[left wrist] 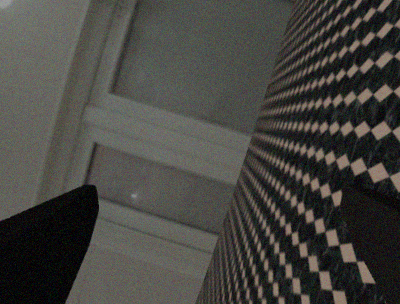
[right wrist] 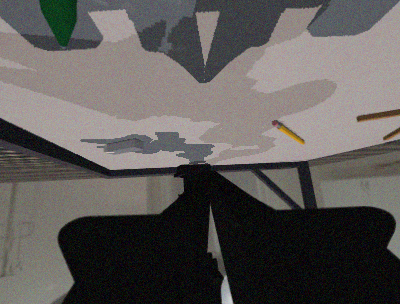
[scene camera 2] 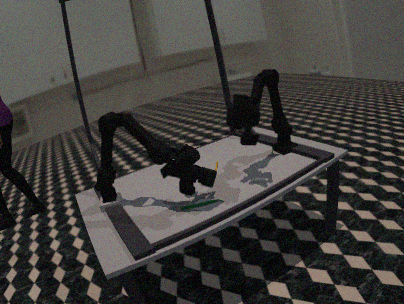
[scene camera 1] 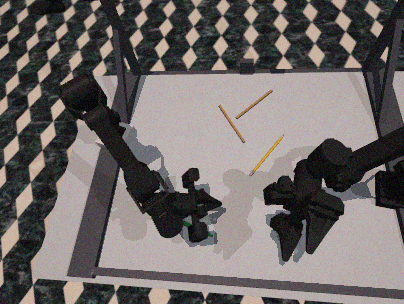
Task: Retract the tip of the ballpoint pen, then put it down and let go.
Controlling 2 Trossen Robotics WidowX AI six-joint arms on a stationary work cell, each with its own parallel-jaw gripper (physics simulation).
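Frame: origin at the left arm's base, x ahead, y left, z up, level; metres.
Where they show: left gripper, fingertip midpoint: (left wrist: 221, 197) (scene camera 2: 259, 122) (scene camera 1: 296, 257); right gripper, fingertip midpoint: (right wrist: 208, 177) (scene camera 1: 221, 204); left arm's base at its link origin: (right wrist: 191, 175) (scene camera 2: 284, 144) (scene camera 1: 399, 189); right arm's base at its link origin: (scene camera 2: 109, 198).
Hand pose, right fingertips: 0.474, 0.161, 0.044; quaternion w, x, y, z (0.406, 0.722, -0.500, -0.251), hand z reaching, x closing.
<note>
Each offset is from my right fingertips to the top centre of the thing, as dx, dy, dz.
The green ballpoint pen {+0.087, +0.062, -0.060} (scene camera 1: 186, 224) (scene camera 2: 202, 204) (right wrist: 59, 20) lies near the front of the table, beneath the right gripper. In scene camera 1 a part of the right gripper hides its middle, and the right wrist view shows one pointed end. Whether its tip is out cannot be told. My right gripper (scene camera 1: 219, 203) (right wrist: 208, 177) is shut with nothing between its fingers, a little above the table and beyond the pen in scene camera 1. My left gripper (scene camera 1: 298, 255) (left wrist: 221, 197) is open and empty, held up at the right of scene camera 1.
A yellow pencil {-0.103, -0.215, -0.066} (scene camera 1: 267, 155) (scene camera 2: 216, 166) (right wrist: 289, 132) lies between the arms, farther back. Two brown sticks {+0.036, -0.310, -0.068} (scene camera 1: 232, 124) {-0.029, -0.404, -0.068} (scene camera 1: 254, 104) lie behind it. Dark frame rails (scene camera 1: 225, 278) edge the table. A person in purple (scene camera 2: 4, 112) stands beyond the table.
</note>
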